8 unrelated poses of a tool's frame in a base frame.
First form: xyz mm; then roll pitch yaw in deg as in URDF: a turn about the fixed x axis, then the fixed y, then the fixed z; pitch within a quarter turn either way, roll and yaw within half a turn.
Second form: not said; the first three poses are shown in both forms.
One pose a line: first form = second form
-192 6 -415 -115.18 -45.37 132.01 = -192 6 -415 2.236 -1.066 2.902
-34 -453 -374 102.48 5.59 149.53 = -34 -453 -374 -1.824 0.539 -3.109
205 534 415 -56.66 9.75 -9.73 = 205 534 415 -0.980 0.235 0.048
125 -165 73 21.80 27.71 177.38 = 125 -165 73 -0.444 -0.427 2.903
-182 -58 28 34.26 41.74 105.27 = -182 -58 28 -0.833 0.410 1.787
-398 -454 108 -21.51 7.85 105.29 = -398 -454 108 -0.028 -0.398 1.858
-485 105 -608 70.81 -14.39 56.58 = -485 105 -608 1.075 0.838 0.648
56 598 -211 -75.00 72.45 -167.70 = 56 598 -211 1.493 -0.035 -1.870
